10 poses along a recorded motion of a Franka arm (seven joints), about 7.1 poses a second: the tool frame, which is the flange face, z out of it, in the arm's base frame.
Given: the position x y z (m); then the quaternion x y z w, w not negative.
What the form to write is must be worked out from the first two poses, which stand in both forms.
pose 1, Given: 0.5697, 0.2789, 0.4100, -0.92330, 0.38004, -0.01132, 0.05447
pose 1, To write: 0.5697, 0.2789, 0.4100, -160.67, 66.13, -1.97
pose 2, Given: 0.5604, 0.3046, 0.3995, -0.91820, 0.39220, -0.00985, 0.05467
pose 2, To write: 0.5604, 0.3046, 0.3995, -159.76, 68.24, -1.71
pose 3, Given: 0.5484, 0.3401, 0.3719, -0.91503, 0.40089, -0.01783, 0.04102
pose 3, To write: 0.5484, 0.3401, 0.3719, -160.54, 70.33, -3.13
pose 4, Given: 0.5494, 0.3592, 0.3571, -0.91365, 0.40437, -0.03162, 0.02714
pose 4, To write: 0.5494, 0.3592, 0.3571, -161.67, 71.55, -5.60
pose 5, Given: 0.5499, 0.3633, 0.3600, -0.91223, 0.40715, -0.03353, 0.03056
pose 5, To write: 0.5499, 0.3633, 0.3600, -161.08, 71.89, -5.92
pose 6, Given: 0.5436, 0.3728, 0.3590, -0.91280, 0.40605, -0.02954, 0.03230
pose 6, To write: 0.5436, 0.3728, 0.3590, -161.01, 71.62, -5.21
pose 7, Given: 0.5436, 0.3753, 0.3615, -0.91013, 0.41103, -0.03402, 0.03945
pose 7, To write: 0.5436, 0.3753, 0.3615, -159.83, 72.18, -5.97
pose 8, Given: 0.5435, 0.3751, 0.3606, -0.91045, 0.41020, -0.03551, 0.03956
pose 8, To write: 0.5435, 0.3751, 0.3606, -159.88, 72.03, -6.24
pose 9, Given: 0.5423, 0.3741, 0.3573, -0.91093, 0.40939, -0.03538, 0.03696
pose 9, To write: 0.5423, 0.3741, 0.3573, -160.22, 72.00, -6.22
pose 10, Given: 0.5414, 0.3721, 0.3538, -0.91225, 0.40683, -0.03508, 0.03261
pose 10, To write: 0.5414, 0.3721, 0.3538, -160.88, 71.75, -6.19
